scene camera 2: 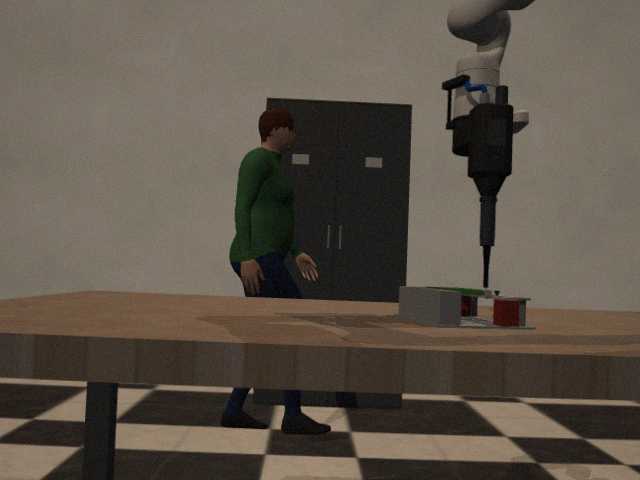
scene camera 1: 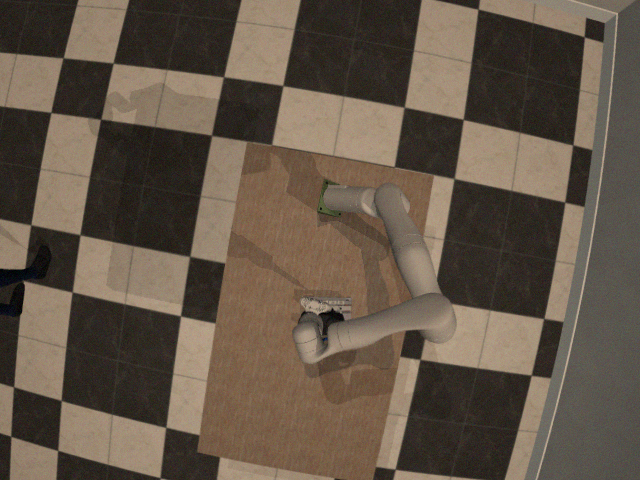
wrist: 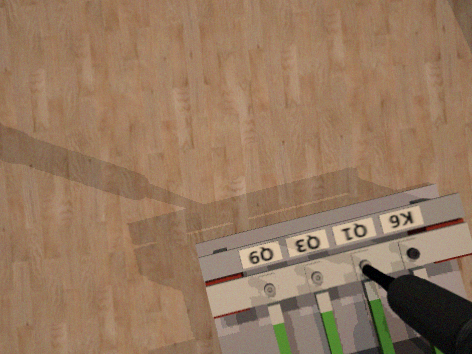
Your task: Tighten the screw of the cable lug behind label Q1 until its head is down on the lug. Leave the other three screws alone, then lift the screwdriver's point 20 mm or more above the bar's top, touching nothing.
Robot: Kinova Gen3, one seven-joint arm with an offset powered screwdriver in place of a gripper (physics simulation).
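Frame: origin at the arm's base, x ahead, y left, z up, level; metres.
Where they show: hand, its tool point: (scene camera 2: pixel 485 288) (scene camera 1: pixel 332 308) (wrist: pixel 366 269); arm's base, origin of its link: (scene camera 1: pixel 332 197).
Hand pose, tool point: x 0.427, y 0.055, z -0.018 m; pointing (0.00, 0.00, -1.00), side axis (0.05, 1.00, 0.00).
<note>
Things, the pixels of their centre, and the offset from my tool point. "pt": a spot on its surface instead. Level surfaces: height alone.
- Q1 screw, middle of its body: (wrist: pixel 363 264) 0.002 m back, 0.000 m left, 0.008 m down
- upside-down Q1 label, middle of its body: (wrist: pixel 354 231) 0.024 m back, 0.002 m right, 0.009 m down
- Q3 screw, middle of its body: (wrist: pixel 315 275) 0.001 m ahead, 0.031 m right, 0.009 m down
- Q9 screw, middle of its body: (wrist: pixel 268 287) 0.005 m ahead, 0.063 m right, 0.009 m down
- K6 screw, middle of its body: (wrist: pixel 410 252) (scene camera 2: pixel 496 295) 0.005 m back, 0.032 m left, 0.009 m down
- Q1 cable, a spot on its surface: (wrist: pixel 382 322) pt 0.035 m ahead, 0.005 m left, 0.002 m down
- grey block, middle of its body: (wrist: pixel 346 314) (scene camera 2: pixel 459 304) (scene camera 1: pixel 328 315) 0.036 m ahead, 0.012 m right, 0.026 m down
- red support, a spot on its surface: (scene camera 2: pixel 506 312) pt 0.003 m back, 0.074 m left, 0.030 m down
- wooden table, height of its surface: 0.051 m down
My gripper, a black powered screwdriver (scene camera 2: pixel 485 286) (wrist: pixel 366 269), points down over the bar (wrist: pixel 227 301) (scene camera 2: pixel 516 298). In the wrist view its point overlaps the lower edge of the Q1 screw (wrist: pixel 363 262), behind the upside-down Q1 label (wrist: pixel 354 230). That head looks grey and low, like the Q3 screw (wrist: pixel 317 277) and Q9 screw (wrist: pixel 269 289). The K6 screw (wrist: pixel 413 253) (scene camera 2: pixel 496 292) is dark and stands up. In scene camera 2 the point is very close above the lug's height; contact cannot be told. The tool has no fingers. The arm hides the point in scene camera 1.
Green cables, such as the Q1 cable (wrist: pixel 382 322), run from the lugs under the tool. A grey block (scene camera 2: pixel 429 305) and a red support (scene camera 2: pixel 506 312) are part of the fixture on the wooden table (scene camera 1: pixel 268 403). A person (scene camera 2: pixel 266 206) stands beyond the table, before a dark cabinet (scene camera 2: pixel 369 206).
</note>
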